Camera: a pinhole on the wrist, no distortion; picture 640 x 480 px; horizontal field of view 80.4 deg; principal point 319.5 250.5 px. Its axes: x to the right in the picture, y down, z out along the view. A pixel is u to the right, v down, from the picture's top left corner.
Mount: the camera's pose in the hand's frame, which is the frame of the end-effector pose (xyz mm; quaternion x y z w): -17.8 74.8 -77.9 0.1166 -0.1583 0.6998 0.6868
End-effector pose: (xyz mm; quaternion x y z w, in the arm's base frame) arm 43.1 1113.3 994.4 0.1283 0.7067 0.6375 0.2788
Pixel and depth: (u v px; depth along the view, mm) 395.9 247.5 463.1
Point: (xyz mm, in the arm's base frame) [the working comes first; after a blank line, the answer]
In the camera's frame: 93.4 -3.7 463.1

294.7 1407.9 976.7
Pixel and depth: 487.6 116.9 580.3
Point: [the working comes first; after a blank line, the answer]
In the camera's frame: 257.6 -204.7 580.3

224.1 1678.1 1032.6
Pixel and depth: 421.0 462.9 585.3
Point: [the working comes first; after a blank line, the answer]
In the camera's frame: 156.9 328.3 585.3

633.8 1323.6 1060.9
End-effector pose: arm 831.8 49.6 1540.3 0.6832 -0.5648 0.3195 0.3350
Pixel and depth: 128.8 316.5 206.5
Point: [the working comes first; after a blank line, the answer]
In the camera's frame: -104.0 36.0 206.5

925.1 39.9 1439.7
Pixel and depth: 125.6 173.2 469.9
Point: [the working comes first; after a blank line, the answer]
In the camera's frame: -240.6 -95.9 469.9

1178.6 -159.7 1403.0
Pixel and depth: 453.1 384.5 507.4
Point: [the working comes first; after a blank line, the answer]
In the camera's frame: 179.0 179.6 507.4

776.8 -194.7 1101.8
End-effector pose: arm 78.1 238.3 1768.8 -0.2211 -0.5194 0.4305 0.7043
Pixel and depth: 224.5 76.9 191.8
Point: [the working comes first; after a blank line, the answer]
In the camera's frame: -48.1 -87.9 191.8

20.1 255.1 1865.1
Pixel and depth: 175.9 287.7 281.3
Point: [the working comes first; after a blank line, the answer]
In the camera's frame: -106.7 27.6 281.3

-6.1 101.5 1887.9
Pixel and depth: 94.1 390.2 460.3
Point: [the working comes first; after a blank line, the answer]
In the camera's frame: -274.0 169.8 460.3

-20.4 -152.8 2012.0
